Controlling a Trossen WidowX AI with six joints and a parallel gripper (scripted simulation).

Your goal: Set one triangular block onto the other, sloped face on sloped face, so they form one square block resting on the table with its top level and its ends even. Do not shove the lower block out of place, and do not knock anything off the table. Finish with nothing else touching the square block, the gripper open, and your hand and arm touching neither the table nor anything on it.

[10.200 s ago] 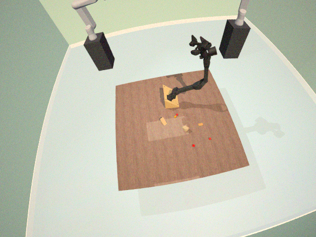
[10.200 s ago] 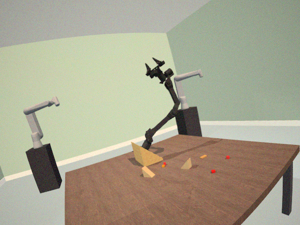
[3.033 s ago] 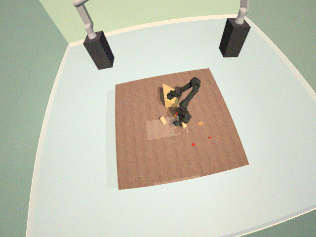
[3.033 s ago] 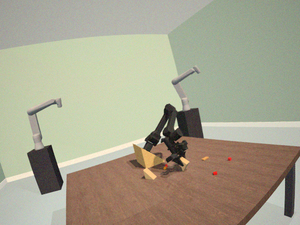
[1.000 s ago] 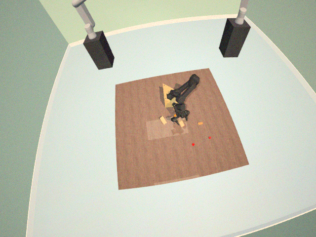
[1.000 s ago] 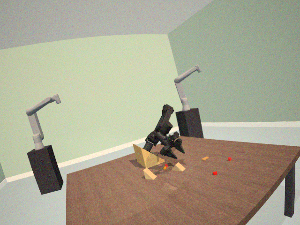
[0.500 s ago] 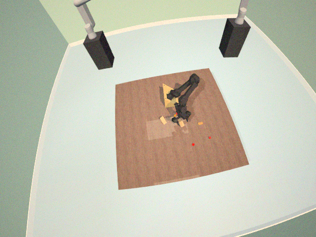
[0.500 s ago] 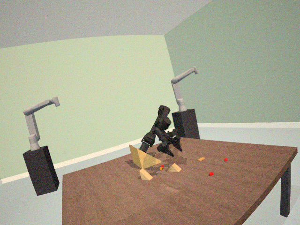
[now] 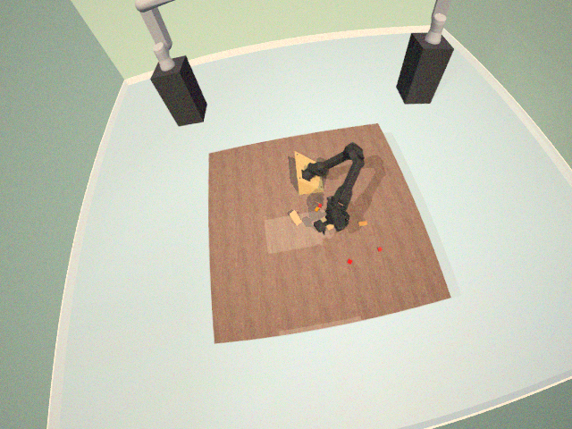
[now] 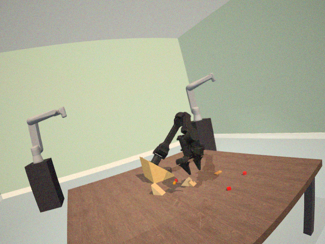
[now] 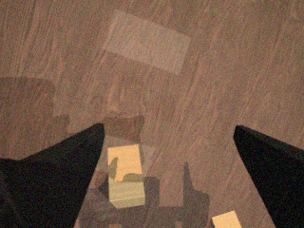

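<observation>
Now: the triangular block 9 cm behind my gripper tip, 8 cm below it and 1 cm to the right of it. The rest, counted from my gripper tip: orange cube 19 cm behind, 10 cm below, 6 cm to the right.
</observation>
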